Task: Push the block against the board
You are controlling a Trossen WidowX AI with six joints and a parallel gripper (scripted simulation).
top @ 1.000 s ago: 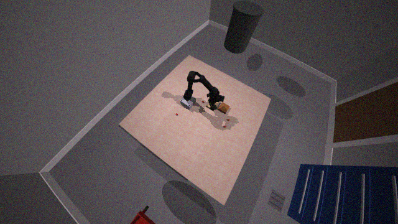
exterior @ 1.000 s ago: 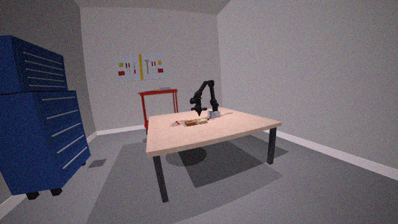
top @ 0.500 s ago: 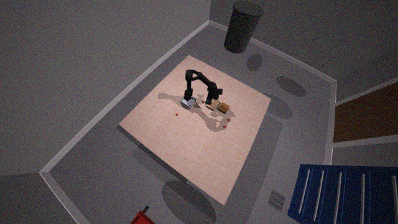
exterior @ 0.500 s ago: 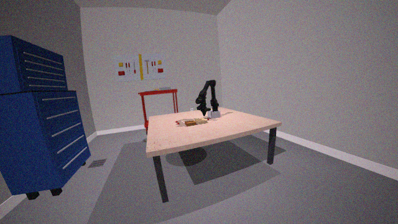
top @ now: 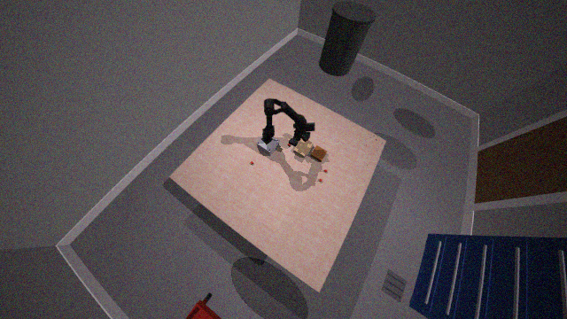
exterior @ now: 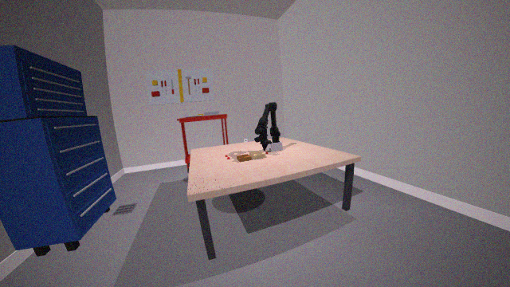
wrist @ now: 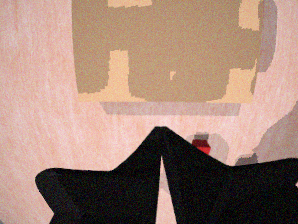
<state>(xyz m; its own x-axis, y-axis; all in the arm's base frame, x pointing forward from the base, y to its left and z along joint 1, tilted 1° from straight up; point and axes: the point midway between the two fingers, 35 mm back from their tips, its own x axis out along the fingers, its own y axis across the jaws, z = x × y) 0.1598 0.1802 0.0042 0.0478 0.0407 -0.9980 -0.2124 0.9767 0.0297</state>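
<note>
The pale tan flat piece lies 7 cm ahead of my gripper tip, 3 cm below it and 1 cm to the left of it. Also, from my gripper tip: square block: 19 cm ahead, 6 cm to the left, 3 cm below.
</note>
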